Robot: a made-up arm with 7 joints.
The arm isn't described. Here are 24 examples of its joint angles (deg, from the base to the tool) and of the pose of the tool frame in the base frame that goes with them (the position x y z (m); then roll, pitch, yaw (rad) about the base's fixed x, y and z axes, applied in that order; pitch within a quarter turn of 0, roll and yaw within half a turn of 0).
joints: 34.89 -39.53 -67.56 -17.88 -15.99 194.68 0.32
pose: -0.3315 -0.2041 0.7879 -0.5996 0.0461 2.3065
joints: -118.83 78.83 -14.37 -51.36 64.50 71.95 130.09
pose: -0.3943 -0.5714 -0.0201 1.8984 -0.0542 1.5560
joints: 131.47 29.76 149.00 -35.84 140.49 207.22 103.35
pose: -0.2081 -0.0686 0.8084 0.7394 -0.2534 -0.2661
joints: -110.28 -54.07 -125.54 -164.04 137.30 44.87 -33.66
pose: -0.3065 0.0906 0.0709 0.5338 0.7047 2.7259
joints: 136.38 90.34 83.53 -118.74 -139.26 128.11 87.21
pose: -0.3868 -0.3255 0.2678 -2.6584 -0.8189 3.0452
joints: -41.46 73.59 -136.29 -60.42 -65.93 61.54 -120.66
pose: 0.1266 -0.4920 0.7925 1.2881 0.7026 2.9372
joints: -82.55 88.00 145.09 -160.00 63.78 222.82 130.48
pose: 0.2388 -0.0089 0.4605 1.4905 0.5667 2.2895
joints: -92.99 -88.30 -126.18 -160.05 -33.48 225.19 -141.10
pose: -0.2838 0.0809 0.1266 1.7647 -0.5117 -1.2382
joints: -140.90 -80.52 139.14 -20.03 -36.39 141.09 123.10
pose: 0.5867 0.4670 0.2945 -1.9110 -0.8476 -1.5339
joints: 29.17 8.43 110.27 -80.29 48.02 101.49 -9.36
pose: -0.3475 0.4057 0.7371 -2.1512 -0.4651 2.3252
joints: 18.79 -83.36 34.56 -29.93 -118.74 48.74 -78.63
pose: -0.6804 -0.1735 0.5682 2.1199 -1.1791 0.2011
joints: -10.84 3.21 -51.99 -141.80 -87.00 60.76 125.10
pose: 0.1383 -0.4164 0.1944 0.5159 -1.0863 -0.4590
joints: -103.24 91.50 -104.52 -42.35 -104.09 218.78 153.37
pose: -0.3590 -0.4414 0.2206 2.1081 -0.5347 -1.5561
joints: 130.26 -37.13 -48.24 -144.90 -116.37 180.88 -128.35
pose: -0.0436 0.2837 0.4314 -2.2556 0.8441 -0.3210
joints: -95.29 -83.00 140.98 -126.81 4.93 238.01 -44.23
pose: 0.2626 0.2412 0.0166 2.2598 0.1546 2.2040
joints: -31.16 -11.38 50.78 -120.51 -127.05 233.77 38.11
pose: 0.2514 0.1839 0.4606 2.5237 -0.3330 2.4601
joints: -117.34 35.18 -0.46 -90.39 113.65 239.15 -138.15
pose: -0.2659 -0.3744 0.3385 2.2062 -0.2520 -1.9683
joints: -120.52 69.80 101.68 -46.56 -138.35 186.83 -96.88
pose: 0.0689 -0.5172 0.5880 0.7151 0.9573 -0.3041
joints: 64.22 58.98 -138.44 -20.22 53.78 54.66 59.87
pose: 0.4101 0.4225 0.7447 -3.0499 -0.9517 -1.1915
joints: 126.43 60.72 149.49 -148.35 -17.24 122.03 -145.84
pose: -0.0210 -0.3295 0.5903 2.6880 0.3358 1.2155
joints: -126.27 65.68 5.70 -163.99 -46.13 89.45 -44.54
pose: 0.0550 0.0275 -0.0711 -1.0855 0.0300 0.4712
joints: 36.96 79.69 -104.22 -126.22 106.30 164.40 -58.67
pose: 0.2503 -0.2951 0.5026 1.8861 -1.1076 -0.1580
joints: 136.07 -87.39 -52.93 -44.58 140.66 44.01 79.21
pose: 0.6323 -0.3352 0.5274 -2.1526 -1.2186 2.7987
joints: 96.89 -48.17 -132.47 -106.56 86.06 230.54 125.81
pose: 0.2550 -0.3764 0.2273 2.9550 0.5755 1.2517
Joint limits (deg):
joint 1: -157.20..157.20
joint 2: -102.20..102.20
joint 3: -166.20..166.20
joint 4: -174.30..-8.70
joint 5: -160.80..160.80
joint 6: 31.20..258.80
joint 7: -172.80..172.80
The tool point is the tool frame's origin. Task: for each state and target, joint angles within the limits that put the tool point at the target. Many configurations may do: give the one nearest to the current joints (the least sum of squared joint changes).
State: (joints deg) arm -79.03 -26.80 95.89 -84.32 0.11 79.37 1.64
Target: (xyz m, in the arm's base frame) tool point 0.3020 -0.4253 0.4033
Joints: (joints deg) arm -116.91 -12.01 60.43 -116.37 -2.80 69.33 1.64
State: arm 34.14 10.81 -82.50 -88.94 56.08 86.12 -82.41
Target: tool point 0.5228 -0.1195 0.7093
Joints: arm 49.67 -5.39 -61.53 -80.09 56.38 76.39 -82.41
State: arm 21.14 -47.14 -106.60 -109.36 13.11 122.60 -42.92
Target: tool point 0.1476 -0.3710 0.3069
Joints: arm -2.55 -69.02 -74.43 -159.74 9.56 116.74 -42.92
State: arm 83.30 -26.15 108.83 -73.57 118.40 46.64 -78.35
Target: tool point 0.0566 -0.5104 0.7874
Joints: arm 119.25 -16.71 130.85 -53.42 117.14 31.20 -78.35
